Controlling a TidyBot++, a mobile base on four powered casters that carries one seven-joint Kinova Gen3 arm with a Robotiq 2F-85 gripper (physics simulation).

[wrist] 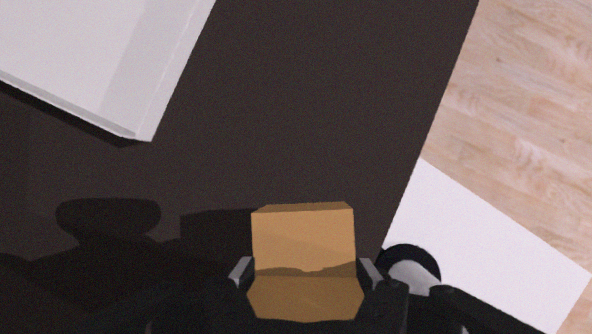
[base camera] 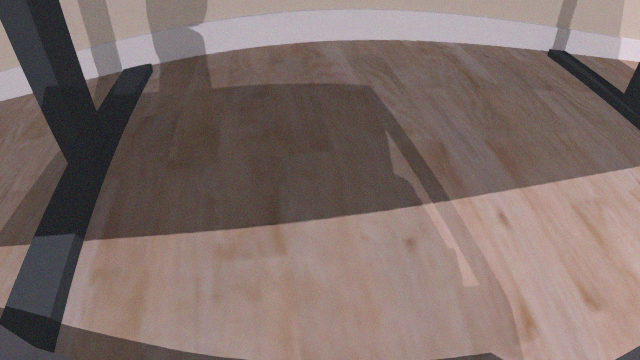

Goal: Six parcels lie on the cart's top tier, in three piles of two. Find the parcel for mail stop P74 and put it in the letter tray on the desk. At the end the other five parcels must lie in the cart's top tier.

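Seen in the pictures: gripper, fingertip midpoint: point(wrist: 305, 276); arm's base at its link origin: point(wrist: 406, 280).
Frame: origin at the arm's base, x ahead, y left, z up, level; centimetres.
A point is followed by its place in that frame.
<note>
A brown parcel point(wrist: 304, 240) {x 31.3, y -5.2, z 53.4 cm} is held between the fingers of my gripper point(wrist: 305, 276) {x 30.2, y -3.5, z 52.8 cm} at the bottom middle of the wrist view. No label shows on the faces in view, so its mail stop cannot be read. The parcel hangs above the dark desk top point(wrist: 320, 110) {x 35.4, y -15.1, z 32.3 cm}. A white tray point(wrist: 95, 55) {x 62.7, y -5.9, z 32.6 cm} lies on the desk at the upper left of the wrist view; its near corner and part of its inside show. The parcel is apart from the tray, to its lower right. The cart and the other parcels do not show.
The desk's edge runs down the right of the wrist view, with the wooden floor point(wrist: 525, 100) {x -20.6, y -73.0, z -39.7 cm} beyond. My white base top point(wrist: 480, 250) is at lower right. In the base view, dark desk legs point(base camera: 80, 165) {x 46.3, y 40.3, z -36.7 cm} point(base camera: 595, 85) {x 85.2, y -74.9, z -37.8 cm} stand left and right, before the wall's white skirting point(base camera: 375, 25) {x 100.5, y -11.8, z -35.3 cm}.
</note>
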